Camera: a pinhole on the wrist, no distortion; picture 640 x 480 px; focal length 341.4 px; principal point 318.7 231.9 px. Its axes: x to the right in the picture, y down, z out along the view. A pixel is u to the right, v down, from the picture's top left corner.
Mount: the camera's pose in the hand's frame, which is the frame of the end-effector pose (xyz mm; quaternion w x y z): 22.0 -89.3 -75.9 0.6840 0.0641 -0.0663 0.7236
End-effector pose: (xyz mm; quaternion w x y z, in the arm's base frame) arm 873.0 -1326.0 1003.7 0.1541 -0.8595 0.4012 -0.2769
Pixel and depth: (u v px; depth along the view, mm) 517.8 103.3 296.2
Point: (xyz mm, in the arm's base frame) 1067.5 -1432.0 833.8
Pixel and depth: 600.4 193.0 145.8
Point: 941.8 -1348.9 942.0
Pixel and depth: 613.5 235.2 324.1
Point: 975.4 -1395.7 708.9
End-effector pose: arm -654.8 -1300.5 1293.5 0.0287 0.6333 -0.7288 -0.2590
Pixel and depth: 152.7 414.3 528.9
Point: -339.9 -965.5 834.5
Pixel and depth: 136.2 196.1 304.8
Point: -463.5 -1313.4 982.0
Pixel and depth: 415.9 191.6 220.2
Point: -659.3 -1294.9 1121.4
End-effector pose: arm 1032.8 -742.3 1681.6 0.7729 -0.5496 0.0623 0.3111
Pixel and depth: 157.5 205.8 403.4
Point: 1205.4 -532.4 2047.0
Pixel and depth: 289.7 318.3 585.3
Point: 954.7 -409.5 2130.6
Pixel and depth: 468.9 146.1 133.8
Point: 1088.2 -672.4 1728.4
